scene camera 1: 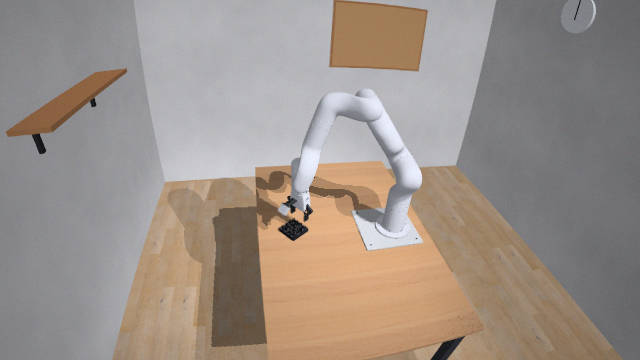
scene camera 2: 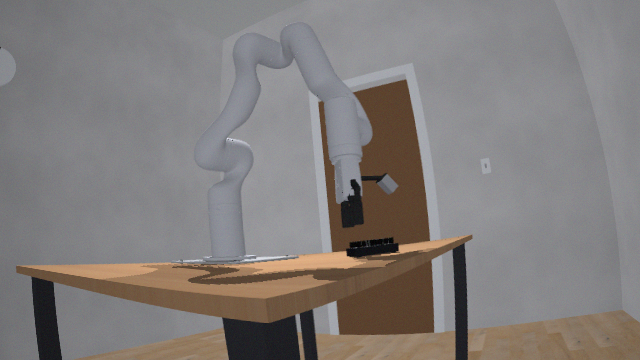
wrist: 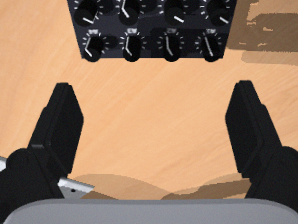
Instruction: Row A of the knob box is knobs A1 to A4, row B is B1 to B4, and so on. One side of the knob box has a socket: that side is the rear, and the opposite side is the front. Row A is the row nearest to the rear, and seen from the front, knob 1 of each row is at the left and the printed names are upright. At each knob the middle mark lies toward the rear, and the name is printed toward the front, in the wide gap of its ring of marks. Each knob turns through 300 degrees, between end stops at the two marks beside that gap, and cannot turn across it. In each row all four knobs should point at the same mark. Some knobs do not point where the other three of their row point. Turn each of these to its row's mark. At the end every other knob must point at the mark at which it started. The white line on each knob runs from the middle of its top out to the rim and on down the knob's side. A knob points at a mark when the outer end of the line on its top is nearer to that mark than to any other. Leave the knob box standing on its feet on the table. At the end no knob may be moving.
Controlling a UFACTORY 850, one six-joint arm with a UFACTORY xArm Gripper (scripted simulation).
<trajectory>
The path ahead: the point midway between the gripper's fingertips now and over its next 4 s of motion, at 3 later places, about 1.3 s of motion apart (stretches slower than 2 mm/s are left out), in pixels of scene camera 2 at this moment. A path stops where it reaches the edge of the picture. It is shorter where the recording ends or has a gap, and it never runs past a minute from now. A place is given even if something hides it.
My gripper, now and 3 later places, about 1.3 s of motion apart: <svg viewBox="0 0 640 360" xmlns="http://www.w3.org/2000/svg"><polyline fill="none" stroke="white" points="352,226 358,220 362,222 364,237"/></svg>
</trajectory>
